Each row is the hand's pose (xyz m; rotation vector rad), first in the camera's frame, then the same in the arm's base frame.
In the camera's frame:
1: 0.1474 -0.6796 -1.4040 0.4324 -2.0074 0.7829
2: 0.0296 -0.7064 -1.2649 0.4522 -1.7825 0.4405
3: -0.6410 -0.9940 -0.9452 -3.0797 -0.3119 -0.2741
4: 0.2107 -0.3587 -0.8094 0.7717 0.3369 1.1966
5: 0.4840 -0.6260 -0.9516 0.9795 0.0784 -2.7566
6: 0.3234 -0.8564 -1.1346 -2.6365 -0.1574 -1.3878
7: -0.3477 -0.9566 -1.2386 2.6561 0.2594 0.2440
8: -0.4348 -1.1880 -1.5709 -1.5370 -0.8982 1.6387
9: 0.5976 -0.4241 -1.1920 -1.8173 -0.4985 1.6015
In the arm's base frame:
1: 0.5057 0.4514 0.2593 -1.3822 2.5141 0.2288
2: 0.4209 0.3157 0.1681 -1.8691 2.4977 0.3224
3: 0.1273 -0.0251 -0.4894 -1.4845 -0.6201 -1.0518
4: 0.1991 -0.0629 0.5787 1.2528 -1.0200 2.1112
5: 0.6009 0.0051 0.5950 1.7671 1.7688 -1.4789
6: 0.6982 0.1421 0.3049 -0.9178 -0.0180 -1.4332
7: 0.3496 0.2548 -0.2756 -1.9302 -0.4355 -1.2624
8: 0.5249 0.5336 -0.5269 -0.8991 -2.2910 0.3425
9: 0.5751 0.2774 0.7864 -1.1472 -1.9180 0.4165

